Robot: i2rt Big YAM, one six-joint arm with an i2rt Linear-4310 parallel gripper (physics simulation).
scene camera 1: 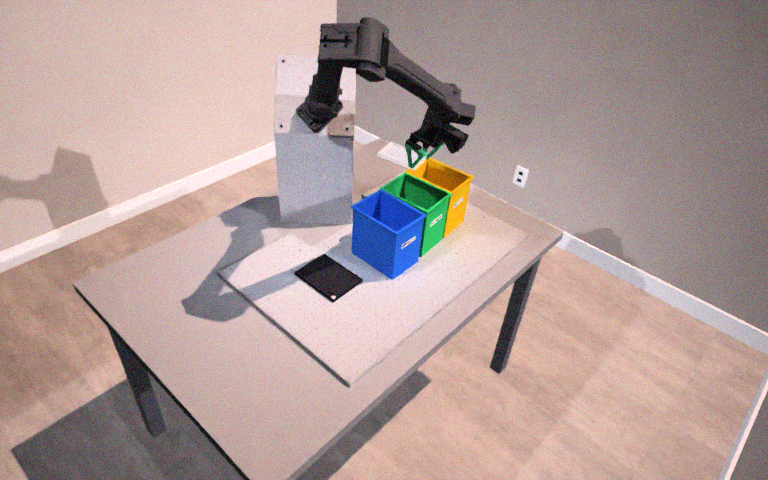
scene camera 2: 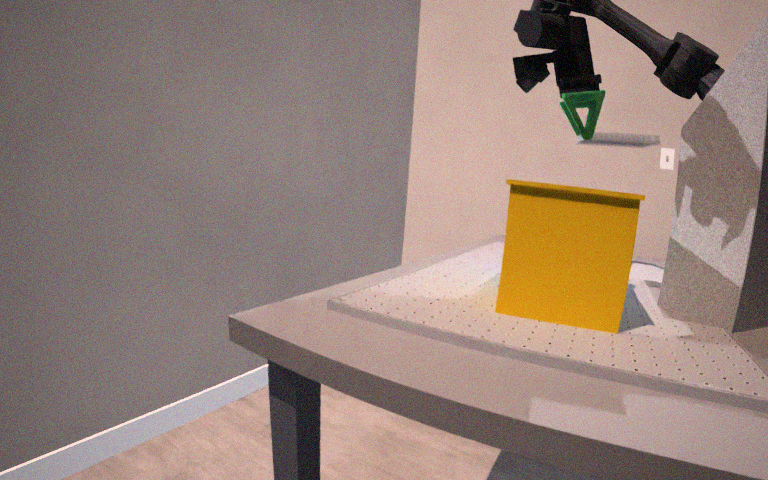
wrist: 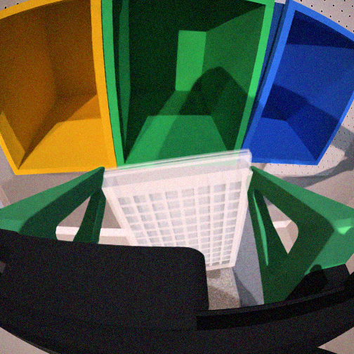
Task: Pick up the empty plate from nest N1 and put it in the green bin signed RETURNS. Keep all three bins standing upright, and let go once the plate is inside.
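Places are measured from the arm's base along level axes (x ahead, y left, z up), in millimetres.
Pixels of known places: gripper, fingertip midpoint: (scene camera 1: 418, 163) (scene camera 2: 585, 140); arm's base, link origin: (scene camera 1: 319, 109) (scene camera 2: 737, 106).
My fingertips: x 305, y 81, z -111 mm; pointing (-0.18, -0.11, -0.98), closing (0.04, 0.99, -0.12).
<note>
For each thing: its top centre in the pictures, then the offset to it from my fingertips. Level surfaces: height alone.
- white gridded plate, top centre: (scene camera 2: 616, 132) (scene camera 1: 402, 152) dx -54, dy -4, dz +19 mm
- green bin, top centre: (scene camera 1: 415, 191) dx +12, dy -18, dz -86 mm
- Nest N1, top centre: (scene camera 1: 328, 274) dx -84, dy -333, dz -251 mm
- blue bin, top centre: (scene camera 1: 388, 210) dx -1, dy -154, dz -86 mm
- yellow bin, top centre: (scene camera 2: 574, 188) (scene camera 1: 439, 174) dx +25, dy +112, dz -86 mm
- perforated board, surface height: dz -265 mm
My gripper (scene camera 1: 420, 160) (scene camera 2: 587, 137) (wrist: 176, 175) has green fingers and is shut on the side edges of the white gridded plate (scene camera 1: 393, 152) (scene camera 2: 628, 139) (wrist: 180, 210). The plate is held roughly level above the bin rims, on their pedestal side. In the wrist view its far edge overlaps the near rim of the green bin (scene camera 1: 433, 229) (wrist: 182, 135), which stands upright between the other two bins. The green bin is hidden in scene camera 2. Nest N1 (scene camera 1: 327, 277) is a black square without a plate on it.
The blue bin (scene camera 1: 385, 243) (wrist: 310, 95) and yellow bin (scene camera 1: 456, 212) (scene camera 2: 566, 260) (wrist: 30, 75) stand upright on either side of the green one. The pale pedestal (scene camera 1: 314, 175) (scene camera 2: 699, 294) stands behind the perforated board (scene camera 1: 362, 339) (scene camera 2: 419, 308).
</note>
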